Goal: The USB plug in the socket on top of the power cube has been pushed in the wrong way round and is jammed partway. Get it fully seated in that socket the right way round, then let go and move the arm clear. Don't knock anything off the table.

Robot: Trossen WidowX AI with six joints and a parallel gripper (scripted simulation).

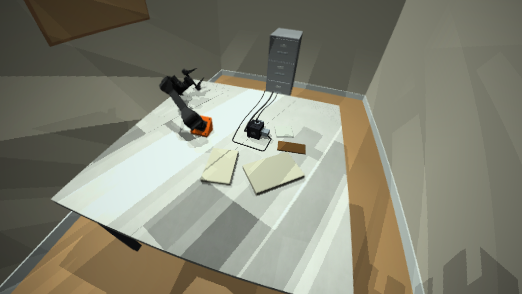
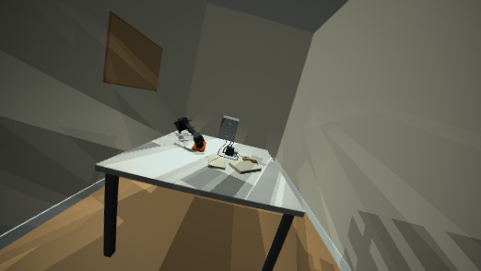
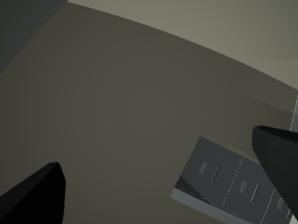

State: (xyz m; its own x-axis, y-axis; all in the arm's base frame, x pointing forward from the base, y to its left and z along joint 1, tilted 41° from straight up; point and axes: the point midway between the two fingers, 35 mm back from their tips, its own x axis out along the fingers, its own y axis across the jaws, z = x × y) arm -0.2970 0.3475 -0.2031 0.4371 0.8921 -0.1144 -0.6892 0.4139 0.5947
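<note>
My gripper tip is 580 mm short of the grey USB plug, 300 mm to the left of it and 80 mm above it. From my gripper tip the other things lie so: brown flat block 810 mm ahead, 340 mm to the right, 160 mm below.
</note>
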